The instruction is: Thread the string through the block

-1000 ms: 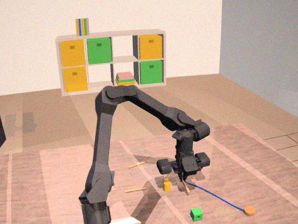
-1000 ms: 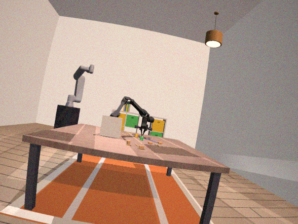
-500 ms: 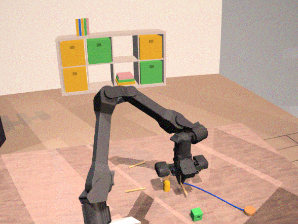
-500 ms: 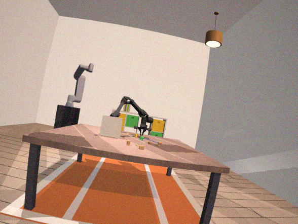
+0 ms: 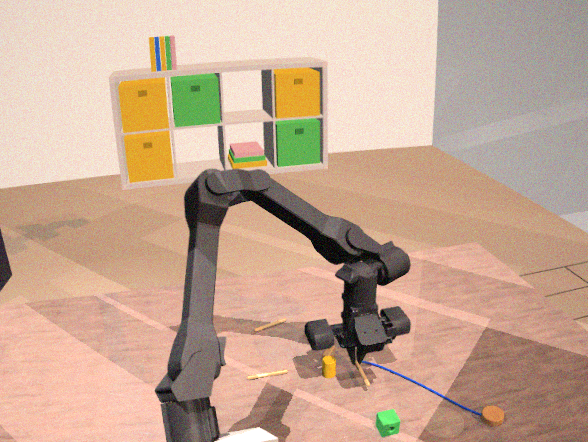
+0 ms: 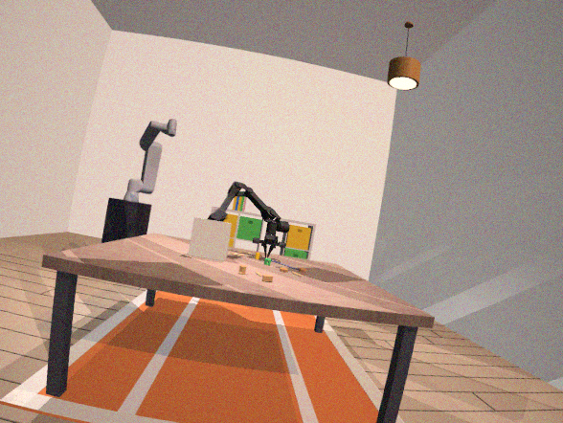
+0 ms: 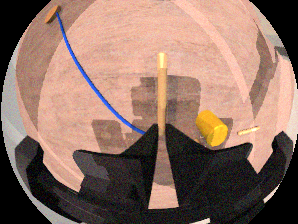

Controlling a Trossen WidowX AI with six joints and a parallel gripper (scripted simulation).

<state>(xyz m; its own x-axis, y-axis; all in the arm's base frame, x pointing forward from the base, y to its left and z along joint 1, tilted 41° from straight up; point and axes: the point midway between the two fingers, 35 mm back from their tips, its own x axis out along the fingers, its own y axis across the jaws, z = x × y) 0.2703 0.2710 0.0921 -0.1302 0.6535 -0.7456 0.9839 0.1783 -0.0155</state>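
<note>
Right now the yellow cylinder is 5 cm behind my gripper tip and 1 cm to the right of it. From my gripper tip the other things lie so: green block 2 cm ahead, 17 cm to the right; then round wooden button 20 cm ahead, 18 cm to the right, 1 cm below; then thin wooden stick 2 cm to the right.
</note>
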